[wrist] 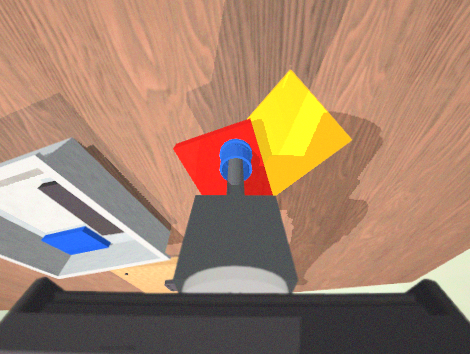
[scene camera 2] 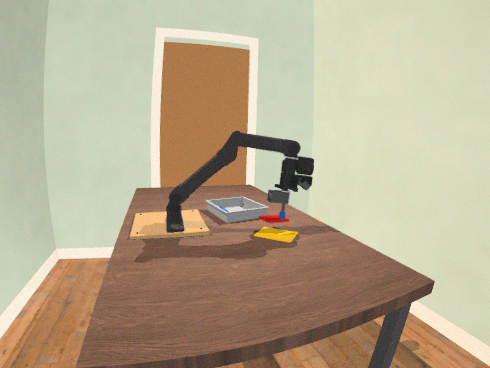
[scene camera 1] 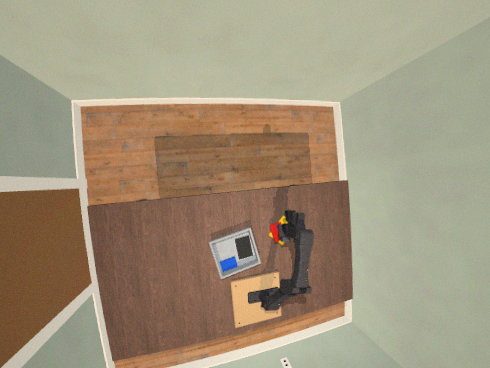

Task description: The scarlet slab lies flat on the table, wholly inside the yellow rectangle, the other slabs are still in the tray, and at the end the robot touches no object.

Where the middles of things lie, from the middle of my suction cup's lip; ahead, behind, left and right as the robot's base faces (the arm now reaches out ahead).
Scene:
Right now my suction cup is 30 mm past the scarlet slab (wrist: 200, 156), 10 mm to the right of it and 10 mm above it. From my suction cup the other things lie so: grey tray (scene camera 1: 224, 247): 130 mm behind, 270 mm to the left, 30 mm below; yellow rectangle (wrist: 294, 132): 40 mm behind, 50 mm to the right, 60 mm below; black slab (wrist: 54, 190): 110 mm behind, 210 mm to the left, 50 mm below.

